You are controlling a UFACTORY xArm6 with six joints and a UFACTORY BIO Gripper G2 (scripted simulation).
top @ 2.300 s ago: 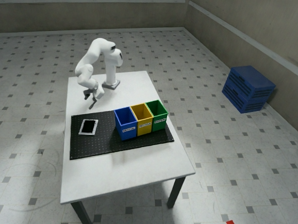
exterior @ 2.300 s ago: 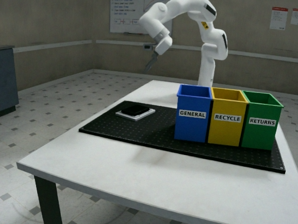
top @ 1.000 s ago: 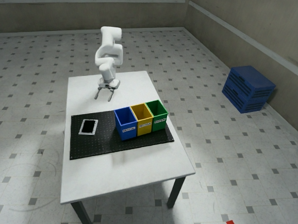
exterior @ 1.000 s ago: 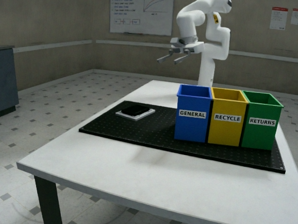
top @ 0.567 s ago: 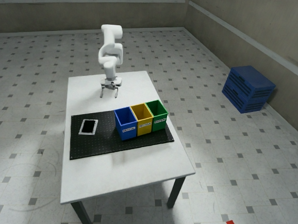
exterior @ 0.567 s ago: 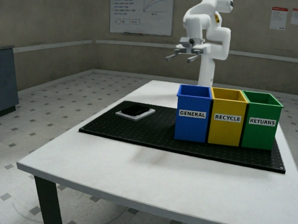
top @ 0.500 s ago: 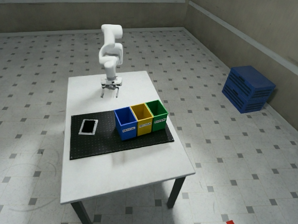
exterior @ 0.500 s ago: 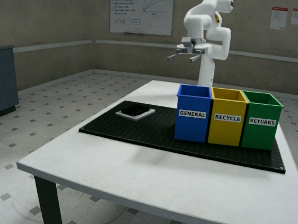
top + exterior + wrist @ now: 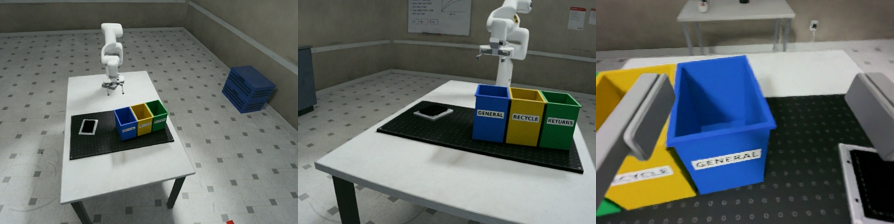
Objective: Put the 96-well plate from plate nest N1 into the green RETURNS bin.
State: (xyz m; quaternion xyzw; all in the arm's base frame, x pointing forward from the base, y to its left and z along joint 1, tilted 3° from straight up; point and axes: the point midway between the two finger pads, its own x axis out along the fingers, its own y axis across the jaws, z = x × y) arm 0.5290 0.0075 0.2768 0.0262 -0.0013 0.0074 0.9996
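Right now the black 96-well plate is 27 cm below my hand, 24 cm to the right of it and 7 cm ahead of it. The rest, counted from my hand: blue general bin: 20 cm below, 15 cm ahead, 5 cm to the left; yellow recycle bin: 20 cm below, 18 cm to the left, 13 cm ahead; plate nest N1: 28 cm below, 24 cm to the right, 7 cm ahead.
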